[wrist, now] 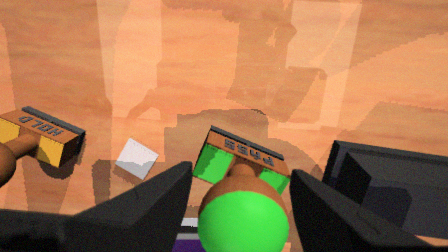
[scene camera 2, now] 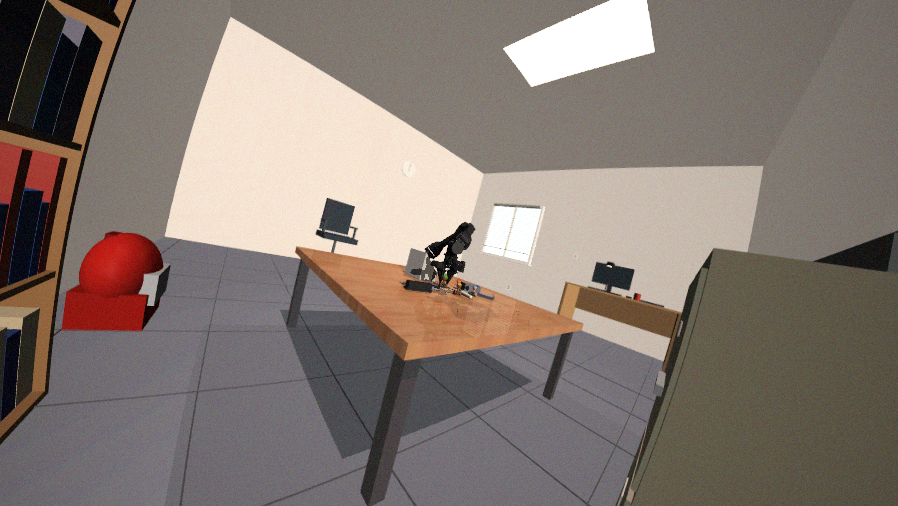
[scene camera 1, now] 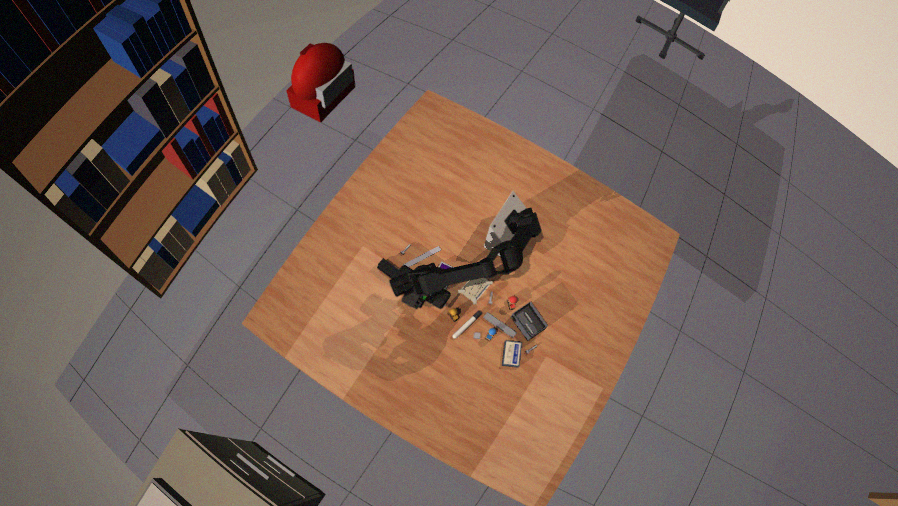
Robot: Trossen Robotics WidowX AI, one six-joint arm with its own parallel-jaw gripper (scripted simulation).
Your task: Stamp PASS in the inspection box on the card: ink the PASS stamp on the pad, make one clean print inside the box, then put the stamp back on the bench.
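My gripper (wrist: 241,174). Dark tray (scene camera 1: 528,320); in the wrist view, out of frame.
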